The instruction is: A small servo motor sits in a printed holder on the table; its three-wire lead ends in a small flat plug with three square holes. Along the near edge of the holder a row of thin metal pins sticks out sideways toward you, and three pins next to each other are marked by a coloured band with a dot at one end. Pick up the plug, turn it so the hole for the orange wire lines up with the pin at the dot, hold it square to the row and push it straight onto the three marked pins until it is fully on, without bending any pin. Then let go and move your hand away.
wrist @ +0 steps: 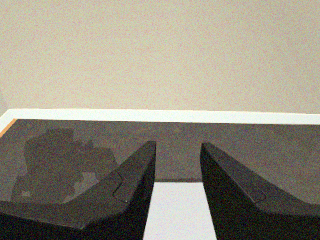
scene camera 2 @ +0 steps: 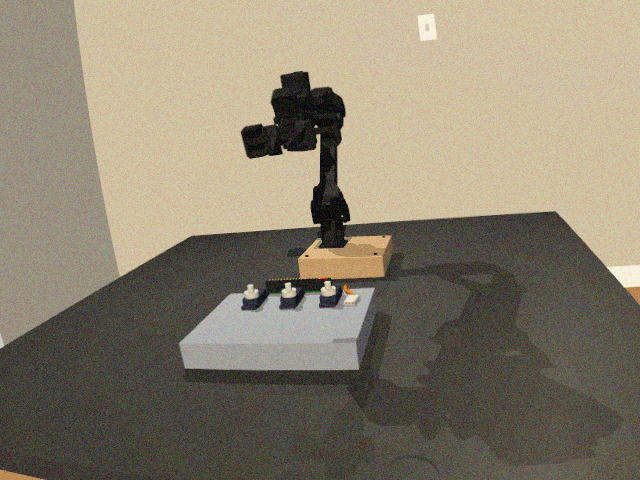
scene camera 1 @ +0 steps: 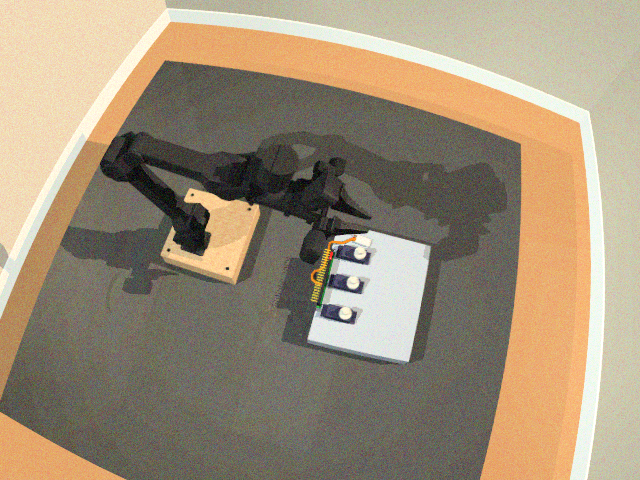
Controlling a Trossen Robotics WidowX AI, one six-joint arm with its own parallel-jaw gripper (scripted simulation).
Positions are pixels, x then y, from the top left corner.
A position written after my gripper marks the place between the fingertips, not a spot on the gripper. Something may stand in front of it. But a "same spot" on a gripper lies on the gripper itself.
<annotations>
my gripper: wrist; scene camera 2; scene camera 1 369, 224
same spot on my gripper: [wrist: 122, 198] = [scene camera 2: 294, 132]
</annotations>
